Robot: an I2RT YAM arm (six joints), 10 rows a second.
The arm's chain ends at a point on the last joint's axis. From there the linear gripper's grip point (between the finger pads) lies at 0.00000 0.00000 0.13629 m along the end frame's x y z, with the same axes.
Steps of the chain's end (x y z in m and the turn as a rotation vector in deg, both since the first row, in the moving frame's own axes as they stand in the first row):
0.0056, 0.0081, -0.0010, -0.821, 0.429, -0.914
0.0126, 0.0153, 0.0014, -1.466, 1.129, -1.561
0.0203, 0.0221, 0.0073, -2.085, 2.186, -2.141
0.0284, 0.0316, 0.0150, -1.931, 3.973, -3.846
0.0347, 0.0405, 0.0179, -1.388, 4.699, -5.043
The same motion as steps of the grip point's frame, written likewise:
0.0066, 0.0100, -0.0010, -0.821, 0.429, -0.914
0.0153, 0.0187, 0.0013, -1.466, 1.129, -1.561
0.0256, 0.0270, 0.0071, -2.085, 2.186, -2.141
0.0380, 0.0359, 0.0146, -1.931, 3.973, -3.846
0.0460, 0.0433, 0.0174, -1.388, 4.699, -5.043

